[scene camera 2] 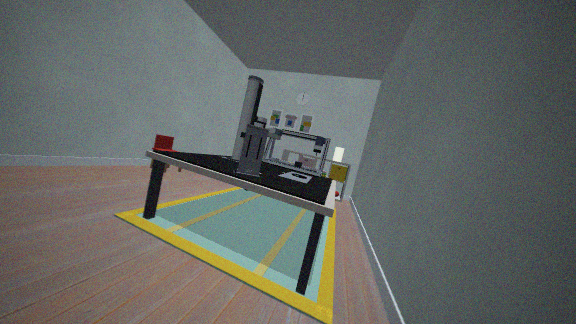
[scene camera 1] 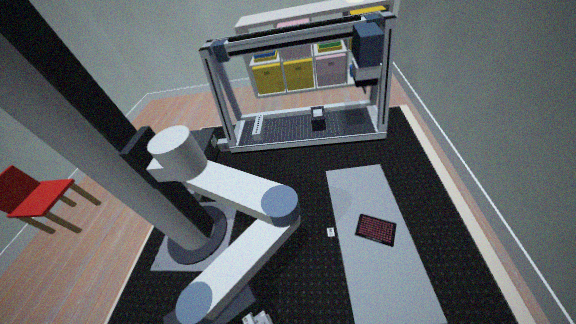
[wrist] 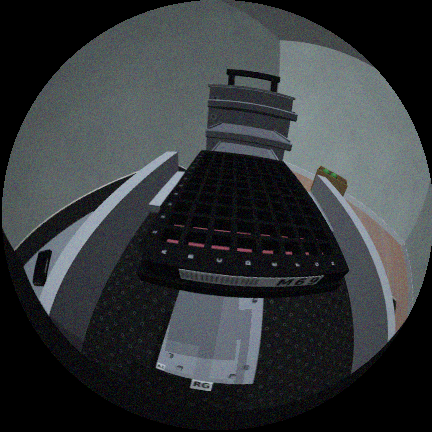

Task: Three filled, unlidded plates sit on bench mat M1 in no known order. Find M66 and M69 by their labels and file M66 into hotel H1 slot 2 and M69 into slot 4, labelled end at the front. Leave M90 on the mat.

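Where they show: gripper, fingertip midpoint: [wrist: 248, 171]; arm's base, origin of the base link: [scene camera 1: 199, 234].
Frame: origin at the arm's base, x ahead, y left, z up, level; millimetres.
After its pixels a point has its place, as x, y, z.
Note:
My gripper [wrist: 248, 171] @(365, -433, 241) is shut on plate M69 [wrist: 245, 215] @(341, -395, 237), a black plate with pink wells, between its two long fingers. The label on its near edge reads M69. The plate is level above the dark bench. Hotel H1 [wrist: 250, 117] @(459, -574, 276) [scene camera 2: 251, 152] @(471, -603, 161), a grey shelf tower with a black handle, stands beyond the plate's far end; its lower slots are hidden by the plate. In scene camera 1 the fingers do not show. A filled plate [scene camera 1: 376, 230] @(699, -21, 23) [wrist: 42, 267] @(677, -38, 31) lies on grey mat M1 [scene camera 1: 357, 185] [wrist: 65, 237], its label unreadable. M66 cannot be identified.
A light grey nest [wrist: 210, 325] @(333, -372, 73) [scene camera 1: 257, 318] @(313, -290, 73) labelled RG lies on the bench below the held plate. A gantry machine [scene camera 1: 310, 143] @(481, 450, 38) stands at the bench's back. The arm's column [scene camera 1: 112, 150] @(63, -41, 522) is at the left. A red chair [scene camera 1: 45, 195] stands on the floor.

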